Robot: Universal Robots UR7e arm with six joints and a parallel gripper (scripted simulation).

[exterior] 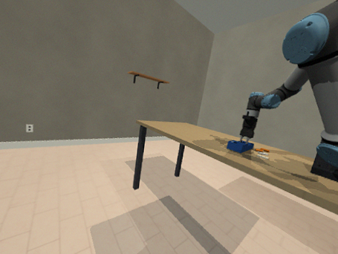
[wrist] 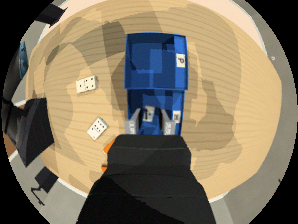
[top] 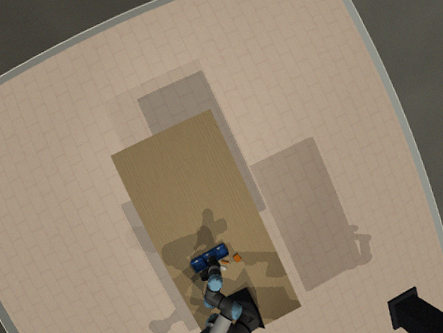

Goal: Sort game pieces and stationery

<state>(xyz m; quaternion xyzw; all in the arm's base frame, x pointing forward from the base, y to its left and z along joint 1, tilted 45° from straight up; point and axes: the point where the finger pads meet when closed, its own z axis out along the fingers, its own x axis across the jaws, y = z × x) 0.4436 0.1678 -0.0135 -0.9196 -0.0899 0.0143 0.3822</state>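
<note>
Right now my hand is 17 cm to the left of the orange block, 7 cm past it and 3 cm above it. Round my hand: orange stick (9 cm to the right, 7 cm behind, 3 cm below).
</note>
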